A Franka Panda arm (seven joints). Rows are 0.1 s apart.
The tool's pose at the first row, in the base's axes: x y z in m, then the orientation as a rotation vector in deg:
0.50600, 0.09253, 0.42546, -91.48, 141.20, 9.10
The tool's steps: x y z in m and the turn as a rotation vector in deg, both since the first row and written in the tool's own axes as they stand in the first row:
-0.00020, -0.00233, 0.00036, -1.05, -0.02, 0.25
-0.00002, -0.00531, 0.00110, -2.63, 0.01, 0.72
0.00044, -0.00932, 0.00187, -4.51, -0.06, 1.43
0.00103, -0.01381, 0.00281, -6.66, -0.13, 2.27
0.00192, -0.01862, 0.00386, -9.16, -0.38, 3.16
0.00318, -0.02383, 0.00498, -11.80, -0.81, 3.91
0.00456, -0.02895, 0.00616, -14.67, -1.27, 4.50
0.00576, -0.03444, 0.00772, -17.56, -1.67, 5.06
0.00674, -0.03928, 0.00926, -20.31, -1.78, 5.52
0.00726, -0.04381, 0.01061, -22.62, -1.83, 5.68
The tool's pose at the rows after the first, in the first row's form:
0.50824, 0.09182, 0.42520, -91.58, 141.71, 10.48
0.51097, 0.09059, 0.42449, -91.64, 142.59, 12.53
0.51453, 0.08868, 0.42371, -91.46, 143.66, 15.10
0.51849, 0.08650, 0.42275, -91.18, 144.88, 18.06
0.52264, 0.08394, 0.42162, -90.83, 146.04, 21.65
0.52701, 0.08090, 0.42034, -90.58, 146.91, 25.56
0.53126, 0.07780, 0.41897, -90.53, 147.60, 29.81
0.53596, 0.07479, 0.41729, -90.50, 148.23, 34.09
0.54015, 0.07224, 0.41566, -90.64, 148.92, 38.00
0.54422, 0.07018, 0.41431, -91.05, 149.30, 41.25

